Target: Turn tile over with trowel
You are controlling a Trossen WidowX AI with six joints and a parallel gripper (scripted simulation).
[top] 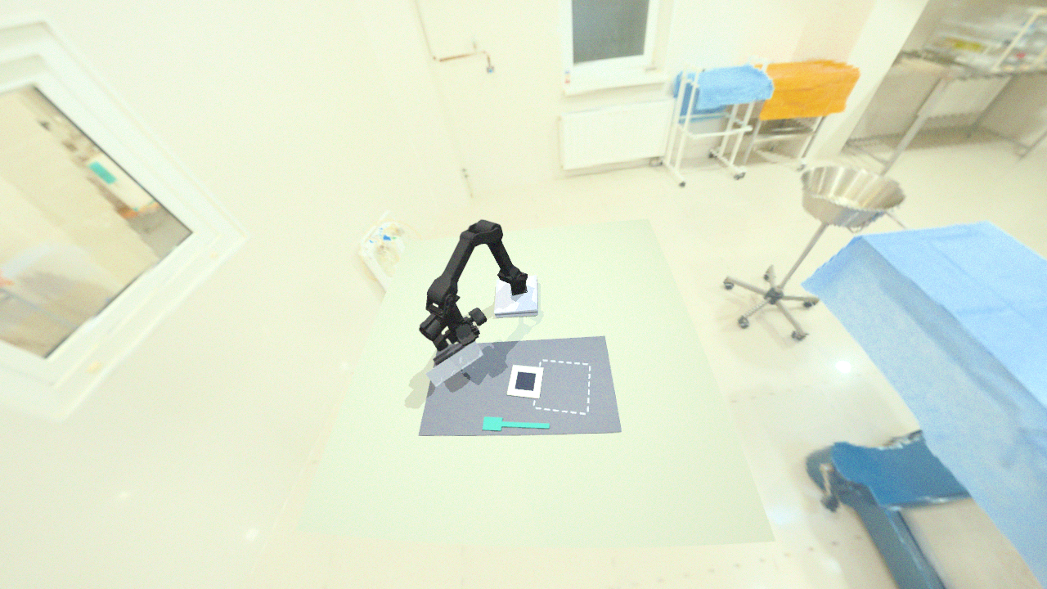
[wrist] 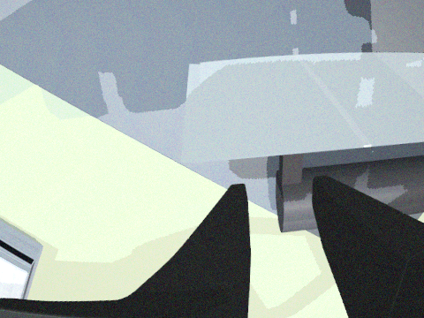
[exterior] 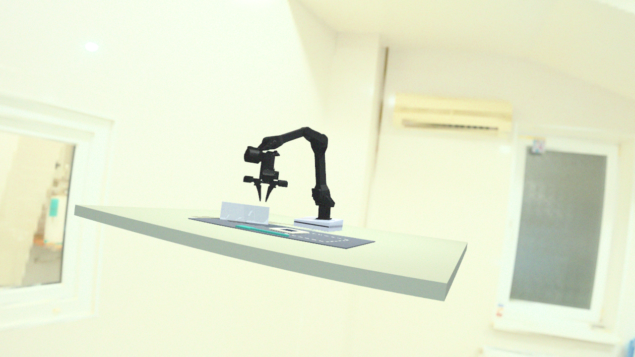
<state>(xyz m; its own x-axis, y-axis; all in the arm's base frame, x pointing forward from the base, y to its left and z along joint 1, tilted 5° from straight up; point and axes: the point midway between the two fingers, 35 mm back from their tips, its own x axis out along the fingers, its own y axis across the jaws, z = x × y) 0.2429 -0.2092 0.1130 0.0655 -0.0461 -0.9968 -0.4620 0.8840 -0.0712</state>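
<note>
Now: gripper tip 5 cm to the left of the trowel and 7 cm above it. Also, from my gripper tip: grey mat (15 cm ahead, 15 cm to the left, 11 cm below); then white tile (15 cm ahead, 18 cm to the left, 9 cm below); then teal flat tool (28 cm ahead, 11 cm to the left, 9 cm below).
</note>
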